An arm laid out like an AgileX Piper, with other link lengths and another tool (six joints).
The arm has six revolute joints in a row. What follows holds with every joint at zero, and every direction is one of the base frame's. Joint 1 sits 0.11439 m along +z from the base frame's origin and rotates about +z. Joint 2 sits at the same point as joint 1 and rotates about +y. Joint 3 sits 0.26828 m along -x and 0.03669 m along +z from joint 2 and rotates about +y. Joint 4 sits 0.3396 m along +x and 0.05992 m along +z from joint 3 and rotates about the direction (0.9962, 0, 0.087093). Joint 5 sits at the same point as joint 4 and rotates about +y. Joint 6 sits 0.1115 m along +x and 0.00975 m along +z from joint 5 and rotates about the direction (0.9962, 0, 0.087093). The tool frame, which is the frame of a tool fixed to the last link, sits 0.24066 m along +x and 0.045 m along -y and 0.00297 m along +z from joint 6; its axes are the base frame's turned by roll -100.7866, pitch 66.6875 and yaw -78.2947 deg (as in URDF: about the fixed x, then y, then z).
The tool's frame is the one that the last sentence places.
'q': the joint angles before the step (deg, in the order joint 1, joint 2, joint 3, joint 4, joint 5, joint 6). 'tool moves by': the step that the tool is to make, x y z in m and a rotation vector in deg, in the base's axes. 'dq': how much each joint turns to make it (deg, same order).
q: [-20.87 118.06 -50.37 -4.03 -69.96 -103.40]
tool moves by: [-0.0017 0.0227 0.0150 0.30 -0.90 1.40]
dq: [2.26 -2.97 2.20 0.99 0.01 0.13]
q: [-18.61 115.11 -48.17 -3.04 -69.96 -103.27]
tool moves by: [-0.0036 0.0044 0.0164 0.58 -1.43 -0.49]
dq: [1.33 -2.15 0.98 2.07 -0.01 0.00]
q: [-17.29 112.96 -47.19 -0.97 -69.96 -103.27]
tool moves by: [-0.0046 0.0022 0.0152 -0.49 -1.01 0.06]
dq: [0.01 -2.06 0.95 -0.08 0.00 -0.13]
